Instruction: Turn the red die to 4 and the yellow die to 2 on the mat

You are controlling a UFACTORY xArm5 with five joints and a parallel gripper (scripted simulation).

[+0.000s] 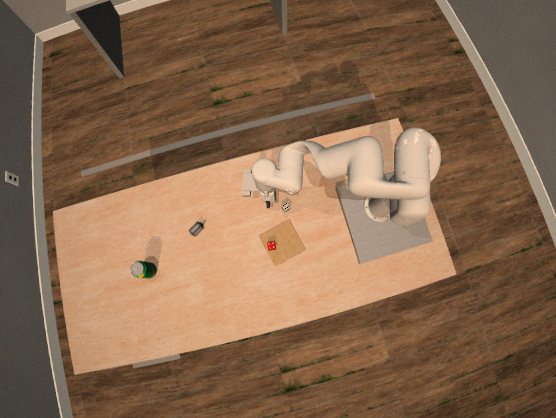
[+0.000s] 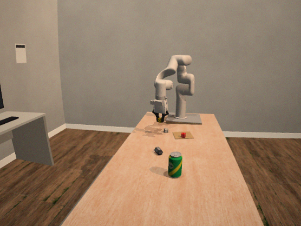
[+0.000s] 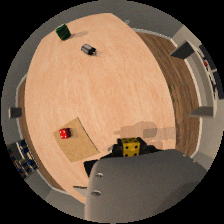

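My gripper is now 18 cm to the right of the red die, 10 cm above it and 1 cm short of it. From my hand the other things lie so: brown mat (17 cm to the left, 12 cm below, 3 cm behind); yellow die (1 cm below); white die (11 cm below, 6 cm behind, 3 cm to the left).
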